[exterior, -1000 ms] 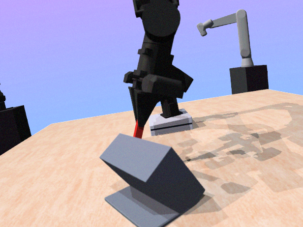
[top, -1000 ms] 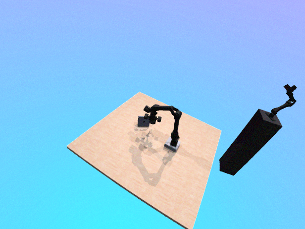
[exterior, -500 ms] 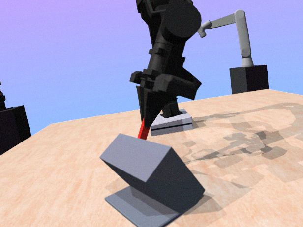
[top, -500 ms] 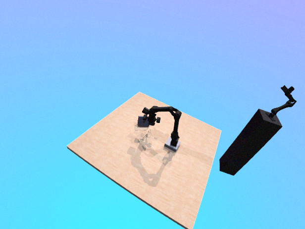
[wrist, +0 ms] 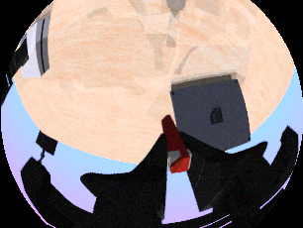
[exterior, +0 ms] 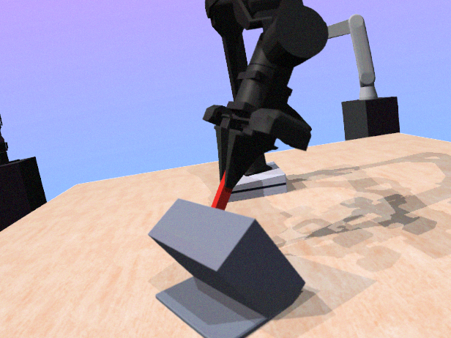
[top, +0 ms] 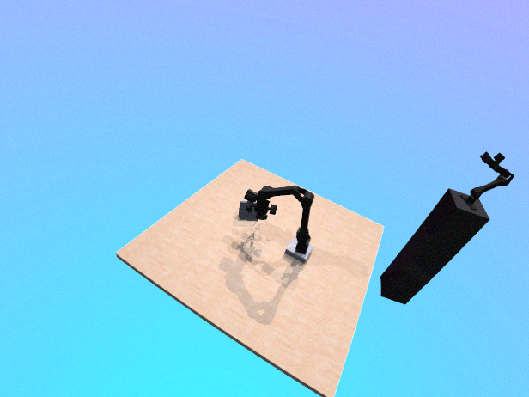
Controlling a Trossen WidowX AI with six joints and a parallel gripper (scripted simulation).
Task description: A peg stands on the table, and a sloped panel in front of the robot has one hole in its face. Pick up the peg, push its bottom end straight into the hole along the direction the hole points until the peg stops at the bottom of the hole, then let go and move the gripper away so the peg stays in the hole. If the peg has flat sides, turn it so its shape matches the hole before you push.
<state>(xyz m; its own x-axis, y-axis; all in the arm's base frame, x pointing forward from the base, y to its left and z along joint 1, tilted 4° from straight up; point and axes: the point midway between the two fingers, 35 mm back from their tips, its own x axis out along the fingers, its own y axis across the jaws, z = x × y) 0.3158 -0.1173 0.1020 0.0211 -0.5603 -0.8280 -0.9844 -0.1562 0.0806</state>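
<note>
My gripper tip is now 90 mm short of the grey sloped panel, 50 mm above it and 30 mm to the left of it. From my gripper tip the other things lie so: red peg: 10 mm to the left, 10 mm above.
</note>
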